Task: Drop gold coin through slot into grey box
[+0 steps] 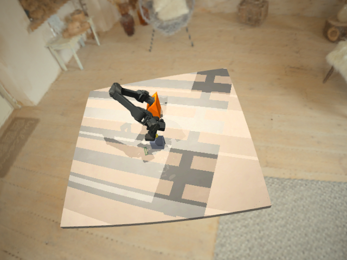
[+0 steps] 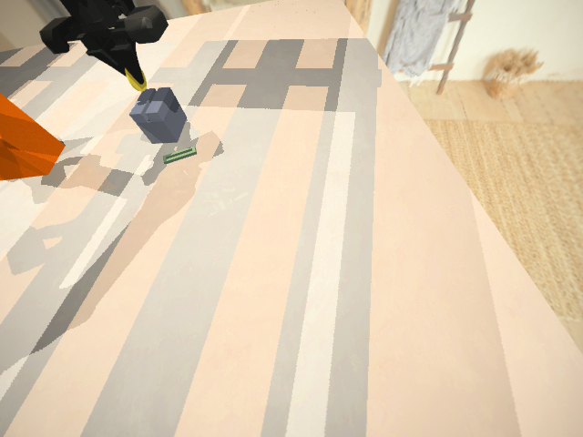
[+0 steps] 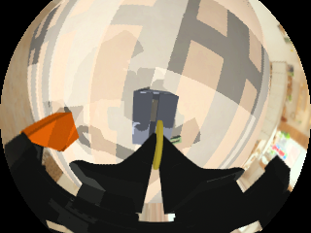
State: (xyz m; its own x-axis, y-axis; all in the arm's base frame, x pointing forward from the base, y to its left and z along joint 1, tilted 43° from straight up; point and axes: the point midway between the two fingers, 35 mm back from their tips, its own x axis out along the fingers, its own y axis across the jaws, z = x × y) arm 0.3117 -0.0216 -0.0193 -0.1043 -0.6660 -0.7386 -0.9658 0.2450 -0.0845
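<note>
Right now my gripper tip is 10 mm below the gold coin.
</note>
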